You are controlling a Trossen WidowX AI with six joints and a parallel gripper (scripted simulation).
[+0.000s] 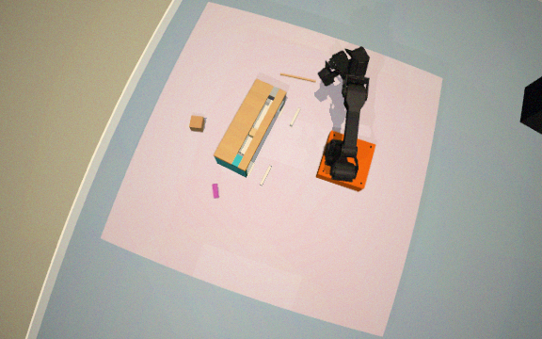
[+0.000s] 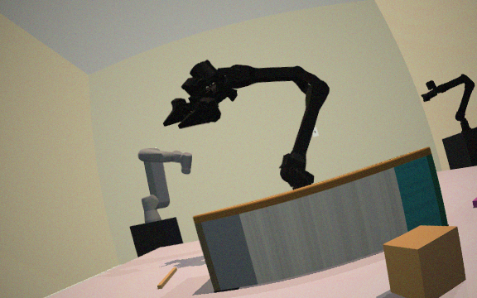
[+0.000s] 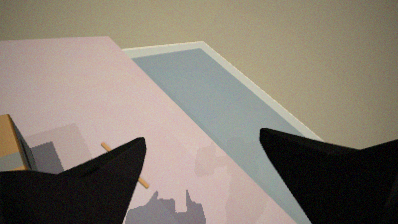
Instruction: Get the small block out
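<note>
Right now the clear-fronted box is 30 cm below my gripper tip, 29 cm to the left of it and 17 cm ahead of it. Round my gripper tip: tan block: 32 cm to the left, 28 cm below, 19 cm ahead; then thin wooden stick: 36 cm below, 13 cm ahead, 5 cm to the right.
</note>
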